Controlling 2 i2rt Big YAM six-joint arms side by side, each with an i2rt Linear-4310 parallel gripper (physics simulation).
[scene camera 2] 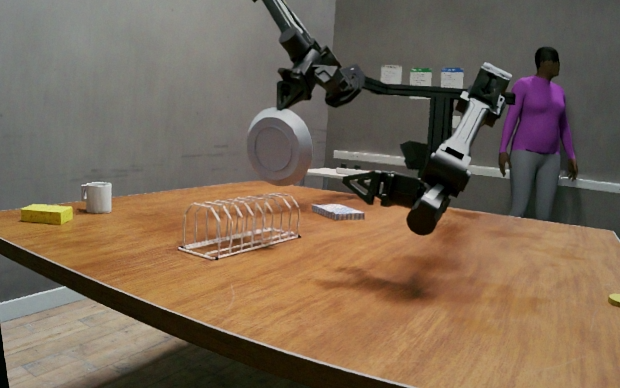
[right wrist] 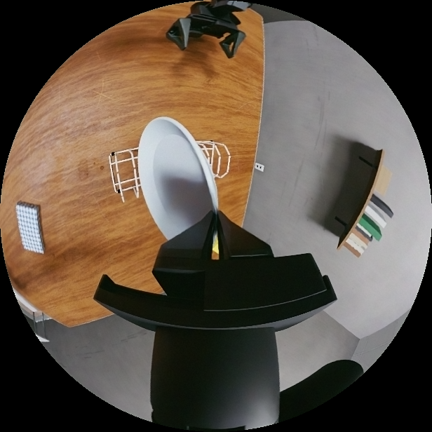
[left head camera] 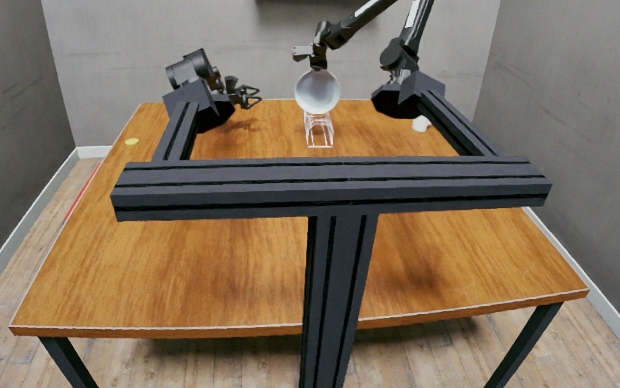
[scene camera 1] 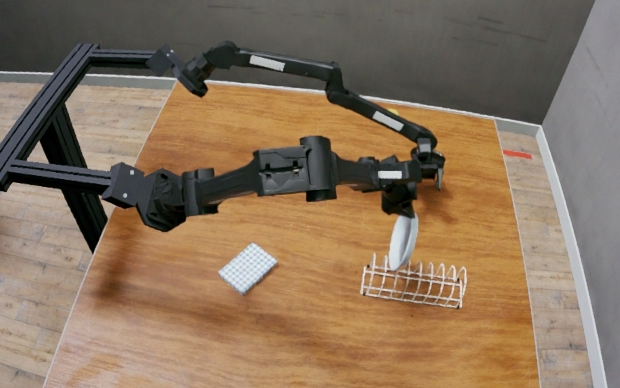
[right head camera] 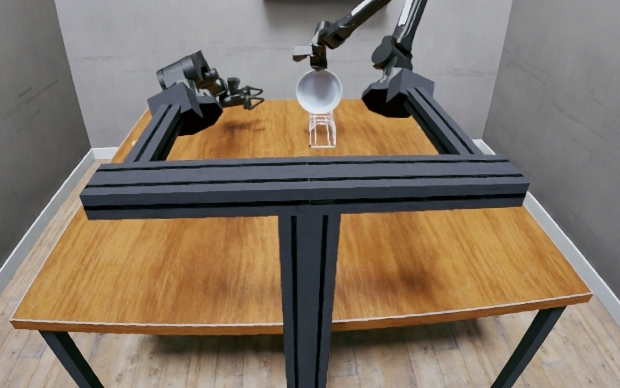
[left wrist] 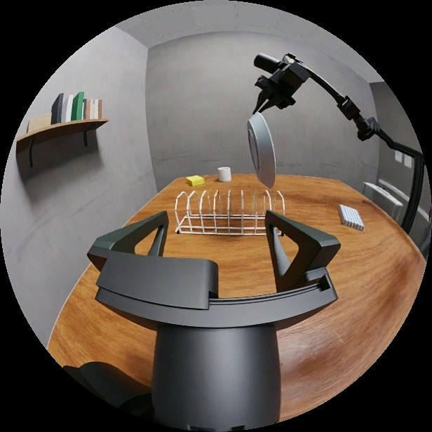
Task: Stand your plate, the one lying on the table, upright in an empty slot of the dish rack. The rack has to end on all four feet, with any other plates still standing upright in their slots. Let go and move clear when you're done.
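Places are measured from the left arm's base along level axes (x ahead, y left, z up), in millimetres.
Pixels of known places: left gripper, fingertip midpoint: (scene camera 2: pixel 350 179) (left head camera: pixel 260 94) (scene camera 1: pixel 426 190) (right head camera: pixel 263 95); right gripper, fingertip midpoint: (scene camera 2: pixel 279 111) (left head camera: pixel 316 70) (scene camera 1: pixel 413 217) (right head camera: pixel 317 70); left arm's base, origin of the base link: (scene camera 1: pixel 192 76); right arm's base, origin of the base link: (scene camera 2: pixel 342 89) (scene camera 1: pixel 164 200).
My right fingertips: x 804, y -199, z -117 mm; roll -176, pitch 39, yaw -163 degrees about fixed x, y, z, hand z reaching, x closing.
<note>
For each thing: its top centre in the pictures, then the offset to it from my right fingertips.
- white plate, middle of its top: (scene camera 2: pixel 278 107) (scene camera 1: pixel 412 217) (right head camera: pixel 319 69) (left head camera: pixel 318 69) dx -4, dy -10, dz +9 mm
- checkered block, middle of its top: (scene camera 1: pixel 247 266) (scene camera 2: pixel 338 208) dx -450, dy -152, dz -301 mm
- white mug, middle of its top: (scene camera 2: pixel 95 183) (left head camera: pixel 424 113) dx +248, dy -544, dz -238 mm
- yellow sponge, middle of its top: (scene camera 2: pixel 46 207) dx +433, dy -467, dz -289 mm
- yellow disc, middle of its top: (left head camera: pixel 131 141) dx -204, dy +817, dz -313 mm
A white plate (left head camera: pixel 317 91) (right head camera: pixel 319 92) (scene camera 1: pixel 403 242) (scene camera 2: pixel 279 146) (left wrist: pixel 262 150) (right wrist: pixel 175 175) hangs near upright by its rim from my right gripper (scene camera 2: pixel 281 106) (left wrist: pixel 253 114) (right wrist: pixel 215 216), which is shut on it. The plate is above the white wire dish rack (scene camera 1: pixel 411 301) (scene camera 2: pixel 254 248) (left wrist: pixel 225 233) (right wrist: pixel 116 173), over the end nearer the checkered block, and apart from it in scene camera 2. The rack stands on the table and no plates show in its slots. My left gripper (left head camera: pixel 260 96) (right head camera: pixel 262 97) (scene camera 2: pixel 346 184) (left wrist: pixel 216 215) (right wrist: pixel 209 52) is open and empty, beside the rack above the table.
A checkered block (scene camera 1: pixel 248 268) (scene camera 2: pixel 338 211) (left wrist: pixel 351 217) (right wrist: pixel 30 227) lies on the table beyond one rack end. A white mug (scene camera 2: pixel 99 197) (left wrist: pixel 224 174) and a yellow sponge (scene camera 2: pixel 46 213) (left wrist: pixel 195 180) are farther off. A yellow disc (left head camera: pixel 132 142) (scene camera 2: pixel 615 299) lies near a table edge.
</note>
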